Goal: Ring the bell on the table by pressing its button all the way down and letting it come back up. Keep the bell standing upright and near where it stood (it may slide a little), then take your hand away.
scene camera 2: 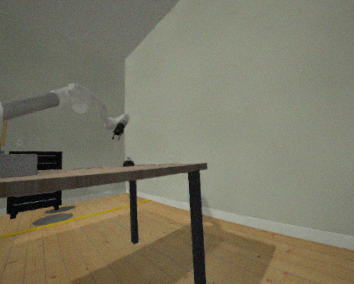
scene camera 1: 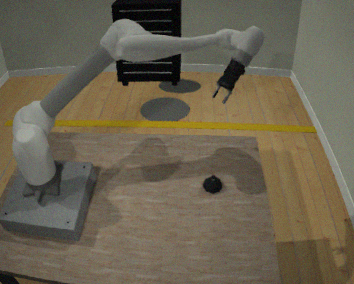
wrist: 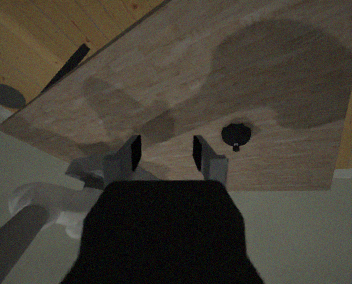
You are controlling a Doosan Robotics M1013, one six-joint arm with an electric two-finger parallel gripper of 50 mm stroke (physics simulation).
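Seen in the pictures: gripper, between the fingertips: (scene camera 2: 115,139) (scene camera 1: 218,100) (wrist: 167,146); arm's base, origin of its link: (scene camera 1: 43,180) (wrist: 102,181).
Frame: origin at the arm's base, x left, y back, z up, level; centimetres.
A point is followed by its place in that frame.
A small black bell (scene camera 1: 212,184) @(x -3.5, y -74.3, z -4.8 cm) (scene camera 2: 128,163) @(x -4.5, y -72.6, z -6.7 cm) (wrist: 236,134) @(x 1.5, y -76.4, z -5.4 cm) stands upright on the wooden table (scene camera 1: 150,240) @(x -27.2, y -46.3, z -8.8 cm) (scene camera 2: 90,176) @(x -48.4, y -27.9, z -9.4 cm) (wrist: 185,45) @(x 27.9, y -78.4, z -8.8 cm), toward its right side in scene camera 1. A small button shows on its top. My gripper (scene camera 1: 221,96) @(x 29.7, y -82.1, z 16.0 cm) (scene camera 2: 116,138) @(x 29.7, y -82.1, z 16.0 cm) (wrist: 167,146) @(x 29.7, y -82.1, z 16.0 cm) is open and empty, with its two fingers wide apart. It hangs high above the table, tilted, well clear of the bell. In the wrist view the bell lies to the right of the fingers.
The arm's grey base block (scene camera 1: 47,202) @(x -12.4, y -4.0, z -0.5 cm) (scene camera 2: 18,164) @(x -25.9, y -12.6, z -4.6 cm) stands at the left of the table. A black drawer cabinet (scene camera 1: 148,45) (scene camera 2: 35,194) stands on the floor behind it. Shadows of the arm fall across the table near the bell. A wall (scene camera 1: 327,85) rises at the right.
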